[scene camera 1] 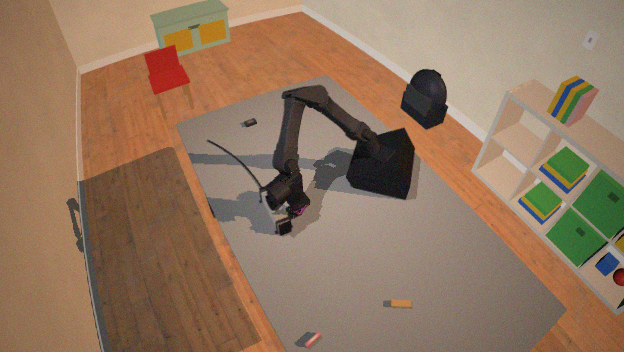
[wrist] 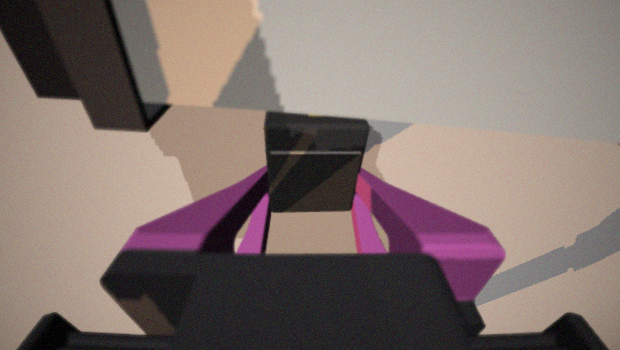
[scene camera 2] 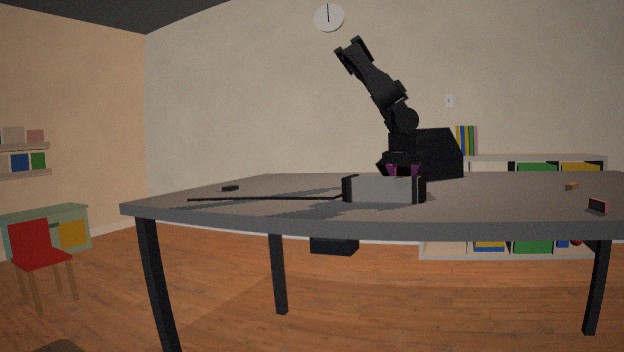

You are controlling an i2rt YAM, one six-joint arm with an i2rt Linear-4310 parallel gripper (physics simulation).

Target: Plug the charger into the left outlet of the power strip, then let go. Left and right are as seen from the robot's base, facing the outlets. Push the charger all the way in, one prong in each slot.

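Frame: origin at the arm's base, x ahead, y left, z up, level; metres.
Seen in the pictures: gripper, fingertip midpoint: (scene camera 1: 297, 210) (wrist: 311, 175); arm's base at its link origin: (scene camera 1: 375, 151).
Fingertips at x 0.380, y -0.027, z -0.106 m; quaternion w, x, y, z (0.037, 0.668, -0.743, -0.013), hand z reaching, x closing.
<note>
Offsets run from my fingertips to a thing's middle. "*": to the spot under its first point.
The black charger @[dx +0.023, dy -0.003, dz +0.004 m] (wrist: 315, 177) is upright between the purple fingers in the wrist view. My gripper (wrist: 311, 175) (scene camera 1: 299, 208) (scene camera 2: 404, 170) is shut on it, low over the table on the robot's side of the power strip. The pale power strip @[dx +0.070, dy -0.045, dz +0.019 m] (wrist: 440, 65) (scene camera 1: 268, 206) (scene camera 2: 380, 189) has black end caps and a cord. The charger's front edge is at the strip's lower edge in the wrist view, right of the left end cap. A thin sliver of yellow prong shows there; the rest of the prongs and the outlet slots are hidden, so how deep they sit cannot be told.
The black cord @[* dx +0.041, dy -0.391, dz -0.008 m] (scene camera 1: 235, 159) (scene camera 2: 260, 198) runs from the strip's far end. A small dark block @[dx -0.142, dy -0.568, dz -0.005 m] (scene camera 1: 249, 122) (scene camera 2: 230, 188), an orange block @[dx -0.031, dy +0.519, dz -0.005 m] (scene camera 1: 401, 303) (scene camera 2: 572, 186) and a pink-red block @[dx +0.266, dy +0.427, dz -0.001 m] (scene camera 1: 313, 340) (scene camera 2: 599, 205) lie on the grey table (scene camera 1: 450, 260) (scene camera 2: 500, 230).
</note>
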